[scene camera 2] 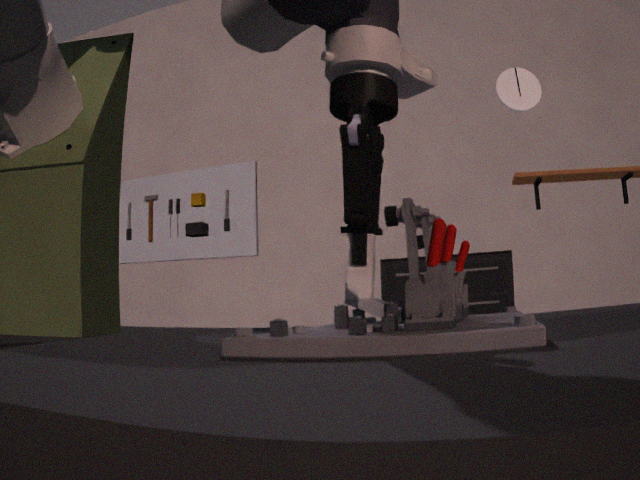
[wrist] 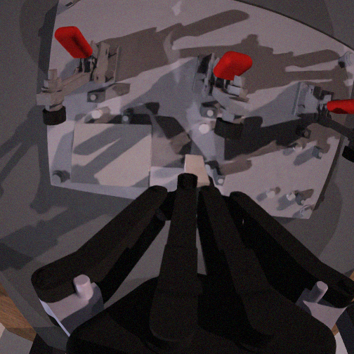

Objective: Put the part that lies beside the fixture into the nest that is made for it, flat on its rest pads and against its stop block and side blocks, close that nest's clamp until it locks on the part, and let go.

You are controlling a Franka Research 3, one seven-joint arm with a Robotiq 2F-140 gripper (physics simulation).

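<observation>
The grey fixture plate [scene camera 2: 413, 339] [wrist: 277, 175] carries three toggle clamps with red handles [scene camera 2: 444, 244] [wrist: 71, 41] [wrist: 232, 64] [wrist: 341, 106], all standing raised. A pale flat rectangular part [wrist: 110, 154] lies in the left nest in the wrist view, between small blocks. In the scene view a pale slab [scene camera 2: 366, 304] sits tilted among the dark blocks. My gripper [scene camera 2: 360, 286] [wrist: 194, 168] is shut on nothing. Its pale pads are pressed together, pointing straight down, low over the fixture's front edge by the middle nest and to the right of the part.
A tool board [scene camera 2: 190, 214] hangs on the back wall, with a wooden shelf [scene camera 2: 534, 177] and a clock [scene camera 2: 518, 89] at the right. A dark panel [scene camera 2: 491, 281] stands behind the fixture. A green door [scene camera 2: 99, 190] is at the far left.
</observation>
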